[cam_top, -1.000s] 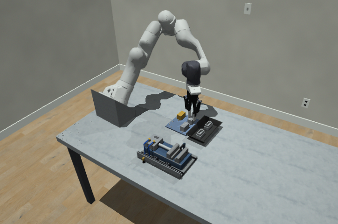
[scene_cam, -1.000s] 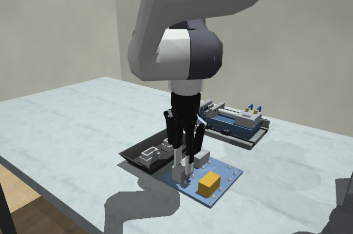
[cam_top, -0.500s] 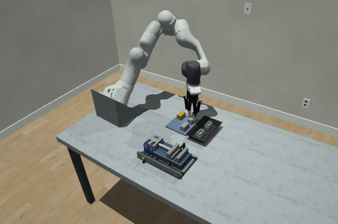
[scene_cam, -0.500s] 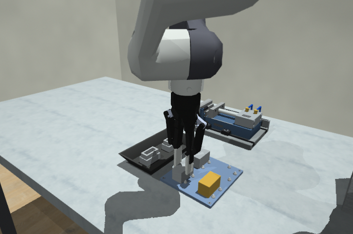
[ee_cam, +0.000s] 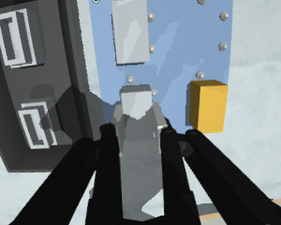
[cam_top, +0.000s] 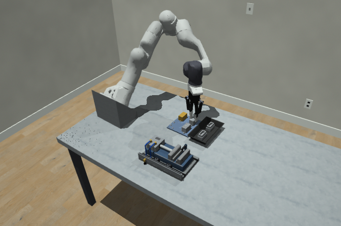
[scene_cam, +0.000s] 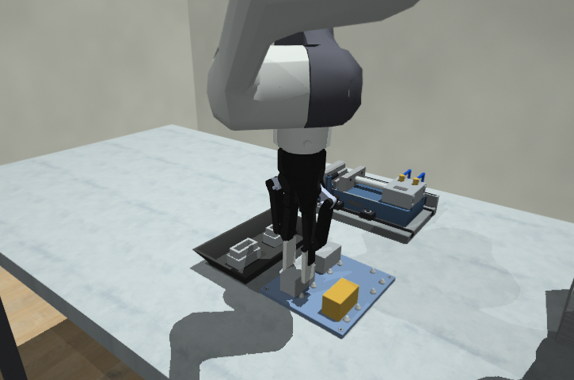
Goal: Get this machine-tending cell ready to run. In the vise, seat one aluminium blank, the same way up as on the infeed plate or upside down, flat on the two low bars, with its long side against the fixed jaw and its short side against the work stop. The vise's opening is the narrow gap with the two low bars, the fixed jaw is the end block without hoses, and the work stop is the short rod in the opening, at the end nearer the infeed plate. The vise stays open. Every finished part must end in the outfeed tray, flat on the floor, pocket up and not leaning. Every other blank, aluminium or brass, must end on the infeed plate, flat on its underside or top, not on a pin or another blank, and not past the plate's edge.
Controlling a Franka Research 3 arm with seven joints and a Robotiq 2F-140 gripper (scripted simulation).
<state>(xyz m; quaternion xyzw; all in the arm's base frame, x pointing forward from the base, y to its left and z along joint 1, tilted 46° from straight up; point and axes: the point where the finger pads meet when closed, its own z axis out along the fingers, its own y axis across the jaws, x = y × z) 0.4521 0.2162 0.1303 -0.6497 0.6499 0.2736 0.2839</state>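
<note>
My hand is 36 cm to the left of the fixed jaw, 16 cm short of it and 1 cm below it. From my hand the other things lie so: brass blank (9 cm behind, 4 cm below).
</note>
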